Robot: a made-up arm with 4 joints. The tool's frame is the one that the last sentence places.
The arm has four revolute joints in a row. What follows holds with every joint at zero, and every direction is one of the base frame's. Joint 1 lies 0.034 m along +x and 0.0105 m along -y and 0.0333 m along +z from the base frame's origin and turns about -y. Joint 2 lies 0.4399 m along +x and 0.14 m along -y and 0.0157 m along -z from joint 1 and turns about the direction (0.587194, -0.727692, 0.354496). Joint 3 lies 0.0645 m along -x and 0.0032 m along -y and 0.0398 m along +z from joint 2 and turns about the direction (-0.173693, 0.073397, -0.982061). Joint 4 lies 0.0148 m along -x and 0.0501 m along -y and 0.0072 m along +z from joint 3 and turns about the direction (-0.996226, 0.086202, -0.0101). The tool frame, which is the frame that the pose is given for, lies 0.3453 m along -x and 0.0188 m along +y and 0.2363 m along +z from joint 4; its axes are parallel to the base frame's.
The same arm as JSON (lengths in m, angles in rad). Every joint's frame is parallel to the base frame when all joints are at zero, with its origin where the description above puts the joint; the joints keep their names.
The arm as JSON. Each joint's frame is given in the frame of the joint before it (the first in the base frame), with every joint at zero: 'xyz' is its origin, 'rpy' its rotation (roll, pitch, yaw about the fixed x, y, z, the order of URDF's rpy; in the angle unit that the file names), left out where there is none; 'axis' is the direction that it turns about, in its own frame. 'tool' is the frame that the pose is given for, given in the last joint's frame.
{"units": {"length": "m", "angle": "rad"}, "joints": [{"name": "joint 1", "type": "revolute", "origin": {"xyz": [0.034, -0.0105, 0.0333]}, "axis": [0.0, -1.0, 0.0]}, {"name": "joint 2", "type": "revolute", "origin": {"xyz": [0.4399, -0.14, -0.0157]}, "axis": [0.587194, -0.727692, 0.354496]}, {"name": "joint 3", "type": "revolute", "origin": {"xyz": [-0.0645, -0.0032, 0.0398]}, "axis": [-0.173693, 0.073397, -0.982061]}, {"name": "joint 4", "type": "revolute", "origin": {"xyz": [-0.0148, -0.0501, 0.0072]}, "axis": [-0.996226, 0.086202, -0.0101]}], "tool": {"origin": {"xyz": [-0.3453, 0.0188, 0.2363]}}}
